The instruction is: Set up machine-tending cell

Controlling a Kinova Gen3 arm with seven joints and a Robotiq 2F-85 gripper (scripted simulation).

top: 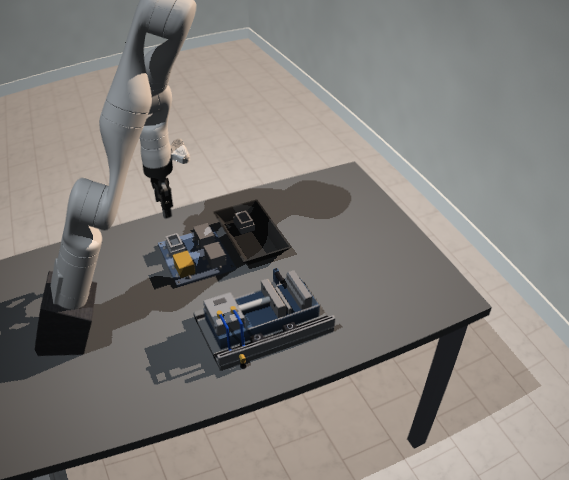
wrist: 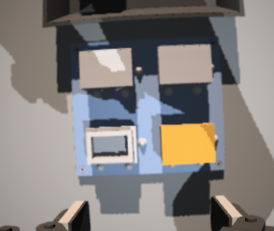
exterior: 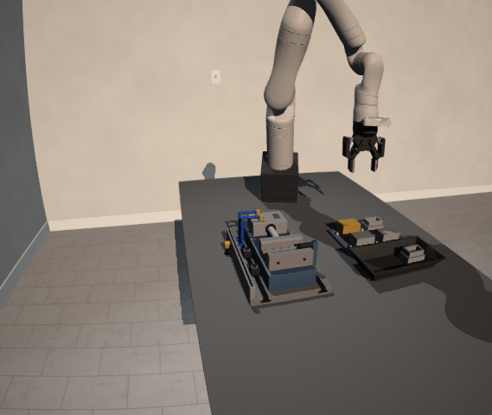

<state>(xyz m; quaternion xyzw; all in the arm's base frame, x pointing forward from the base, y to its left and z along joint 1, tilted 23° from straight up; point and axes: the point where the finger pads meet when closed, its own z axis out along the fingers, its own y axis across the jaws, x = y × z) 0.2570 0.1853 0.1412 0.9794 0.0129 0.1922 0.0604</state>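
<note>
Now: the brass blank 18 cm below my hand, 5 cm to the right of it and 2 cm ahead of it.
</note>
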